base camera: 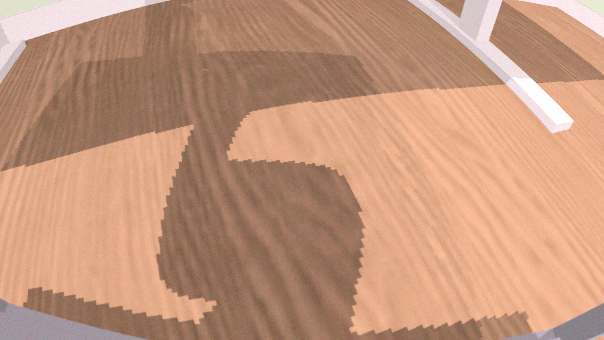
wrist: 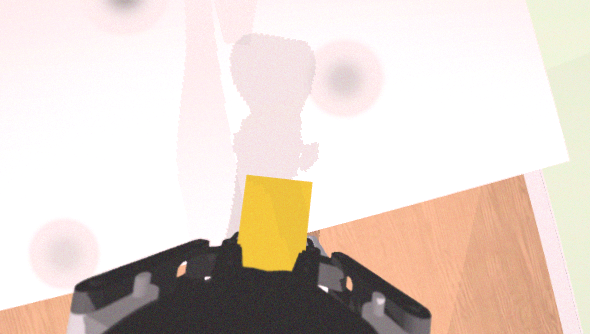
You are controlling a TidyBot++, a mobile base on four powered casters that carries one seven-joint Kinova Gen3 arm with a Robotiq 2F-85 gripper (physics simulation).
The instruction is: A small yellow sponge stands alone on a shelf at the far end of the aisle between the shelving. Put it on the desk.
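Places are measured from the arm's base along level axes (x right, y back, z down), in metres.
Where they show: gripper, fingertip midpoint: [wrist: 273, 239].
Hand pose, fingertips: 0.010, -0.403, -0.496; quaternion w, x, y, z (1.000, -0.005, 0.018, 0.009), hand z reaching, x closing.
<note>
After its pixels a point has its place, as x, y, z.
The small yellow sponge [wrist: 276, 220] @[0.010, -0.432, -0.544] is between the fingertips at the lower middle of the wrist view. My gripper [wrist: 273, 239] @[0.010, -0.403, -0.496] is shut on it and points down over the white desk top [wrist: 425, 125] @[0.313, -0.602, -0.324]. The arm's shadow falls on the desk top ahead of the sponge. The height of the sponge above the desk cannot be told exactly. In the base camera view white desk legs with foot bars [base camera: 542, 102] stand on the floor at the upper right. The gripper and the sponge do not show there.
The desk's near edge runs slantwise below the sponge in the wrist view, with wood floor [wrist: 425, 250] @[1.014, -0.073, 0.396] beyond it. A pale green wall [wrist: 565, 100] @[1.634, -1.069, 0.136] is at the right. Another white foot bar [base camera: 11, 60] @[-0.762, -0.733, 0.382] stands at the left of the base camera view, and shadows lie on the floor.
</note>
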